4 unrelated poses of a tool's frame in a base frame.
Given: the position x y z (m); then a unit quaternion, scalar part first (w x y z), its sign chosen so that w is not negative.
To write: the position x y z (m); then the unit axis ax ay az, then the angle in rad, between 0 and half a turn. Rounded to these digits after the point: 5 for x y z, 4 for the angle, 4 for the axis.
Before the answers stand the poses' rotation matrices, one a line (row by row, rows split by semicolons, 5 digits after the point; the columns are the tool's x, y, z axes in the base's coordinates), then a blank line. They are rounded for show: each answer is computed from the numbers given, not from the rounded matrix.
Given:
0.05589 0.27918 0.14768 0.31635 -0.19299 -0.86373 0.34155
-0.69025 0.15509 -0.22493 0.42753 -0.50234 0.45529 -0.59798
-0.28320 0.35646 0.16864 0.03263 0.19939 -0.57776 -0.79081
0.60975 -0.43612 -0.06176 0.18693 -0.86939 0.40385 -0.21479
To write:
-0.72536 0.11728 -0.67831; 0.54948 0.69220 -0.46791; 0.41465 -0.71211 -0.56654
-0.12974 0.05389 0.99008; -0.96873 -0.21986 -0.11498; 0.21148 -0.97404 0.08073
-0.91836 -0.17879 -0.35306; -0.28201 -0.33026 0.90078; -0.27765 0.92680 0.25288
0.58155 -0.62190 0.52445; -0.78250 -0.60393 0.15154; 0.22249 -0.49851 -0.83785

0.05589 0.27918 0.14768 -0.2034 -0.9105 0.3600 2.4978
-0.69025 0.15509 -0.22493 -0.5557 0.5036 -0.6615 2.2581
-0.28320 0.35646 0.16864 0.1995 -0.5781 -0.7912 3.0763
0.60975 -0.43612 -0.06176 -0.8850 0.4111 -0.2186 2.7655

